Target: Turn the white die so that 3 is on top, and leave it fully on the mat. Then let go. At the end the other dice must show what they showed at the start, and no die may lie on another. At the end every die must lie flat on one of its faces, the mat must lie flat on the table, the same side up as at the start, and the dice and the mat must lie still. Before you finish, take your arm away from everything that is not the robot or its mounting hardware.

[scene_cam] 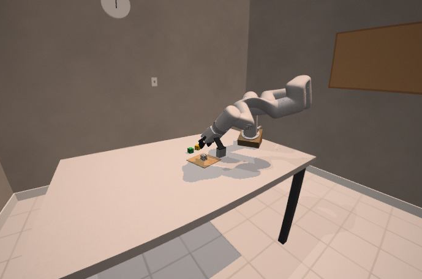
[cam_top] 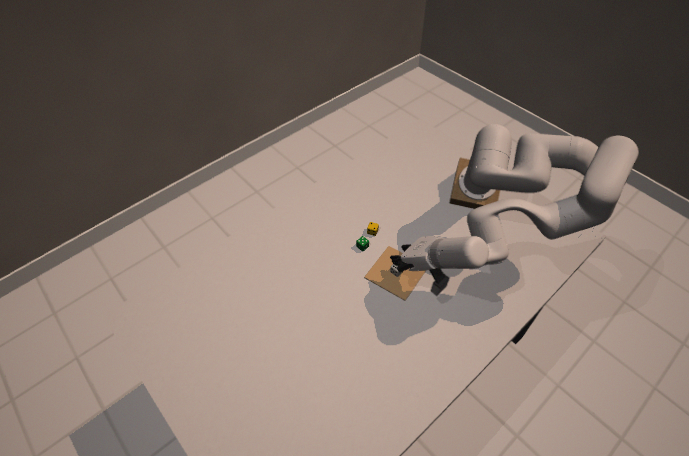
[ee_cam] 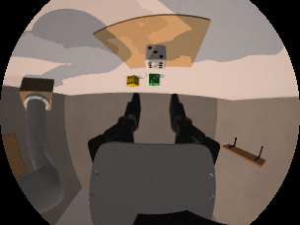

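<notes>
The white die lies 8 cm below my hand and 1 cm to the right of it. Also, from my hand: yellow die (18 cm to the right, 9 cm below, 3 cm behind); green die (15 cm to the right, 9 cm below, 3 cm ahead); mat (10 cm below, 1 cm to the right).
</notes>
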